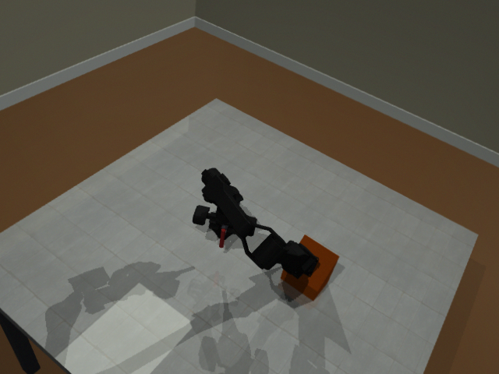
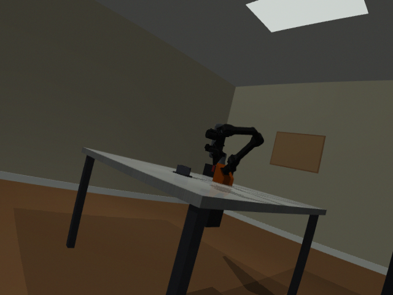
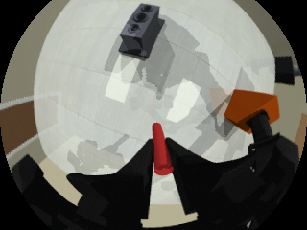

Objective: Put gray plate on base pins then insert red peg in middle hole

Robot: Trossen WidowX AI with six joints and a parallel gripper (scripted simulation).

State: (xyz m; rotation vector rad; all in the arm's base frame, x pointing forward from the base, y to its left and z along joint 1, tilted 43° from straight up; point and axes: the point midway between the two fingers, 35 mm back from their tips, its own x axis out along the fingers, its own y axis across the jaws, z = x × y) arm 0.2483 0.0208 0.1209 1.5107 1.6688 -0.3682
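Right now the gray plate is 17 cm to the right of my gripper tip, 9 cm ahead of it and 7 cm below it. The rest, counted from my gripper tip: dark base (17 cm to the right, 10 cm below, 9 cm ahead); then red peg (right at my gripper tip).
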